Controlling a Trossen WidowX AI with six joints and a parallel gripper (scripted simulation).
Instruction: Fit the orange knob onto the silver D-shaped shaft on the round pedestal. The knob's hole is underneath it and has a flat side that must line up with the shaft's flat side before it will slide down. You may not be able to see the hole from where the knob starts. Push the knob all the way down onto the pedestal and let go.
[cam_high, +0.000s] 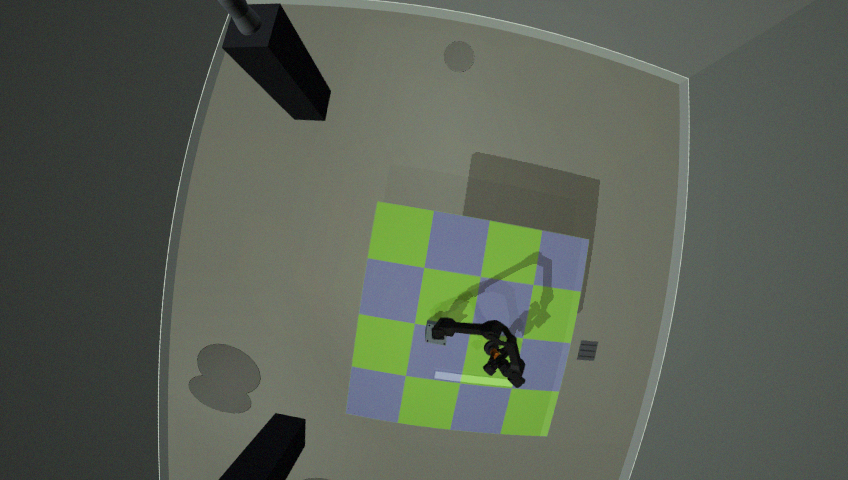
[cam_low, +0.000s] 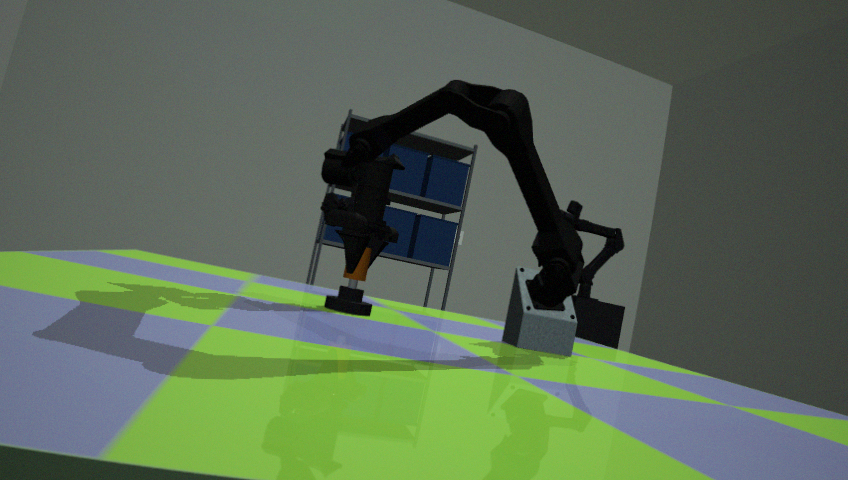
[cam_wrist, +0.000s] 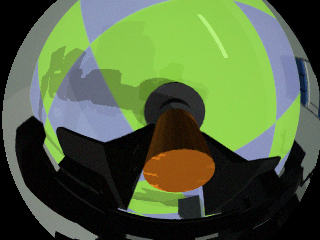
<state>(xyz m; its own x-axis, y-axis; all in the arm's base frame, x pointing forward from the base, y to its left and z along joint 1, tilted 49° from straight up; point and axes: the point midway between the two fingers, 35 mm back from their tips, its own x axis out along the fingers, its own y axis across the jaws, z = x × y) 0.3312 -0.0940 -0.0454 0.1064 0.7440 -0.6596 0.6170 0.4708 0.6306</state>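
My gripper tip is 40 mm above the black round pedestal. From my gripper tip the other things lie so: orange knob 30 mm above.
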